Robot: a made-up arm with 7 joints.
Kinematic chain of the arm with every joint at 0, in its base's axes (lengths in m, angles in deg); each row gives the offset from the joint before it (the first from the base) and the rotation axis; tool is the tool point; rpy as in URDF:
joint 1: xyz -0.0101 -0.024 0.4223 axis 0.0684 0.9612 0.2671
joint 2: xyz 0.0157 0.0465 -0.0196 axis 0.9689 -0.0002 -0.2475
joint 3: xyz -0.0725 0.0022 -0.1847 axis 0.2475 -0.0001 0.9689
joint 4: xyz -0.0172 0.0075 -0.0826 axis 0.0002 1 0
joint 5: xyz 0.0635 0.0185 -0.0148 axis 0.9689 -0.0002 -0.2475
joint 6: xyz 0.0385 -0.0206 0.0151 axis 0.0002 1 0
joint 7: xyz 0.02 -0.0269 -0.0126 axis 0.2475 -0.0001 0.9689
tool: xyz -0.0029 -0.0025 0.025 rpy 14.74 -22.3 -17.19
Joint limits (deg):
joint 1: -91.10..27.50
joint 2: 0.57..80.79
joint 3: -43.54..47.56
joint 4: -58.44..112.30
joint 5: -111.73..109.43
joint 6: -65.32..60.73
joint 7: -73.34..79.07
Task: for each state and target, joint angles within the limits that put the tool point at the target. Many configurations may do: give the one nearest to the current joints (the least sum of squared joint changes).
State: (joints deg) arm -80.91 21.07 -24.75 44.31 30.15 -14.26 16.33
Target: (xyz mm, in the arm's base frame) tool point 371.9 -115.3 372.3
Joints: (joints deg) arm -91.10 5.65 -9.14 54.82 33.55 0.99 22.41
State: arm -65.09 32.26 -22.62 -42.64 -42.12 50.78 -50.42
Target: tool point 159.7 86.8 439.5
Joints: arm -86.81 46.00 -19.90 -53.59 -48.46 46.15 -49.96
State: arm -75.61 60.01 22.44 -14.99 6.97 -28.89 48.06
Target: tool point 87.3 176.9 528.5
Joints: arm -88.58 80.79 42.80 -21.49 -12.55 -27.25 49.09
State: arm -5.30 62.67 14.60 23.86 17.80 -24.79 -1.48
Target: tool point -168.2 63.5 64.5
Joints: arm 18.01 11.64 3.14 58.88 38.45 -13.26 3.08
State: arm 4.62 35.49 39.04 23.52 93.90 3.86 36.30
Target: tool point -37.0 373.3 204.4
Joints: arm 1.98 53.92 41.31 37.72 103.78 8.16 40.65
